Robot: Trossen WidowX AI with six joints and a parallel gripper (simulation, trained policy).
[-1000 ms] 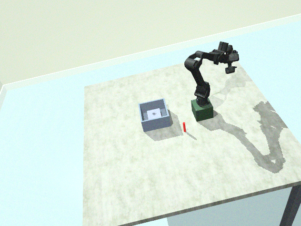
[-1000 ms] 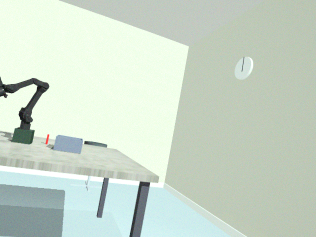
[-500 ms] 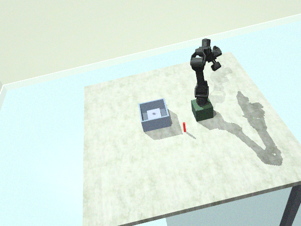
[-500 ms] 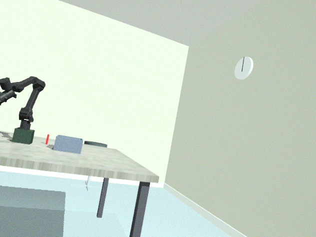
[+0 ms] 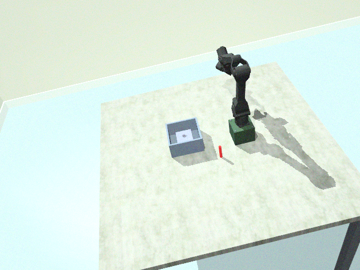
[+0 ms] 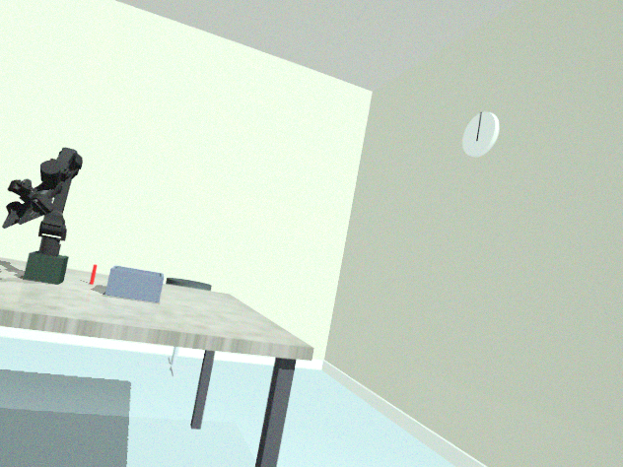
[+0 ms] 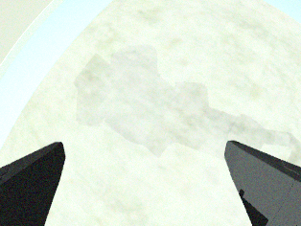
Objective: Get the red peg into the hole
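Right now my gripper tip is 27 cm short of the red peg, 43 cm to the right of it and 15 cm above it. From my gripper tip the other things lie so: plate: 42 cm ahead, 24 cm to the left, 14 cm below; grey-blue box: 42 cm ahead, 24 cm to the left, 16 cm below.
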